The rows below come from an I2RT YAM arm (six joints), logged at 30 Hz.
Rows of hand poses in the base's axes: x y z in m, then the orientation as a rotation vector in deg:
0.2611, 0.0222, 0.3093, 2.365, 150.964, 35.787
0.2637, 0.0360, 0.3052, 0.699, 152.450, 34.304
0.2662, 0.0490, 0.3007, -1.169, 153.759, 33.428
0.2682, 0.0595, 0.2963, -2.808, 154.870, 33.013
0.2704, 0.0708, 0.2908, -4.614, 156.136, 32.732
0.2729, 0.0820, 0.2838, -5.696, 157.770, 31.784
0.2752, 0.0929, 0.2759, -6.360, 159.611, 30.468
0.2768, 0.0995, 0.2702, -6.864, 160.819, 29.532
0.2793, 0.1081, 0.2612, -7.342, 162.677, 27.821
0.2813, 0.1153, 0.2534, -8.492, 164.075, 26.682
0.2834, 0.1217, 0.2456, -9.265, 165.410, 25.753
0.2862, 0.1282, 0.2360, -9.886, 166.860, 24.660
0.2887, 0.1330, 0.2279, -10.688, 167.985, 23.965
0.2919, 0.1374, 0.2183, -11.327, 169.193, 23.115
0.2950, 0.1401, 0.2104, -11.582, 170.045, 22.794
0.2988, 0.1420, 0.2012, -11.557, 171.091, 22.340
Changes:
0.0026, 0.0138, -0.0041, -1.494, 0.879, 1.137
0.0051, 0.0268, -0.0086, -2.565, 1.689, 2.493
0.0071, 0.0373, -0.0130, -3.249, 2.443, 3.739
0.0093, 0.0486, -0.0185, -3.880, 3.364, 5.146
0.0118, 0.0598, -0.0255, -4.891, 4.650, 5.999
0.0141, 0.0707, -0.0334, -6.097, 6.149, 6.537
0.0157, 0.0773, -0.0391, -6.936, 7.124, 6.924
0.0182, 0.0859, -0.0481, -8.348, 8.639, 7.274
0.0202, 0.0931, -0.0559, -9.413, 9.723, 8.088
0.0223, 0.0995, -0.0637, -10.265, 10.828, 8.676
0.0251, 0.1060, -0.0733, -11.204, 12.052, 9.156
0.0276, 0.1108, -0.0814, -11.868, 12.995, 9.763
0.0308, 0.1152, -0.0910, -12.610, 14.026, 10.250
0.0339, 0.1179, -0.0989, -12.920, 14.803, 10.512
0.0377, 0.1198, -0.1081, -13.288, 15.784, 10.605

